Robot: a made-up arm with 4 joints.
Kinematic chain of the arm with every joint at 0, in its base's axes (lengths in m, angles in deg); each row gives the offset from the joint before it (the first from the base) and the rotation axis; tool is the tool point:
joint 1: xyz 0 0 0.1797 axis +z
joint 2: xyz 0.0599 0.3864 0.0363 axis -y
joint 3: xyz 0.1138 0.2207 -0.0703 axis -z
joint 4: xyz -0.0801 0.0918 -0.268 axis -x
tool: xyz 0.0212 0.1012 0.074
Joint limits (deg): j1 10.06..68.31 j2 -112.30..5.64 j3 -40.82..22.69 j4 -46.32..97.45
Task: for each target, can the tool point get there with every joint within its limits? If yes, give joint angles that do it. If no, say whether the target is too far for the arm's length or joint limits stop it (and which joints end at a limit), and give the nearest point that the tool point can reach.
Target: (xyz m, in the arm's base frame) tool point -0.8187 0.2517 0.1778
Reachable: yes | joints 49.11 -85.94 -13.91 69.52
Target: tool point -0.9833 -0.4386 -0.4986
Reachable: no: too far | nearest point -0.8233 0.0137 -0.0863 | short by 0.633 m
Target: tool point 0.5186 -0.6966 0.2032
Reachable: no: joint limits stop it (at a limit: joint 1, joint 3, joint 4) | nearest point -0.6613 0.0973 0.2107 | short by 1.422 m
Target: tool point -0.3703 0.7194 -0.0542
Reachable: yes | joints 34.31 -4.01 1.06 1.38
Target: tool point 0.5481 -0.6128 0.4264
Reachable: no: joint limits stop it (at a limit: joint 1, joint 2, joint 3, joint 4) | nearest point -0.6552 0.1126 0.2986 | short by 1.411 m
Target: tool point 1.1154 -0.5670 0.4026
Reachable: no: too far | nearest point -0.0354 0.6543 0.0029 | short by 1.725 m
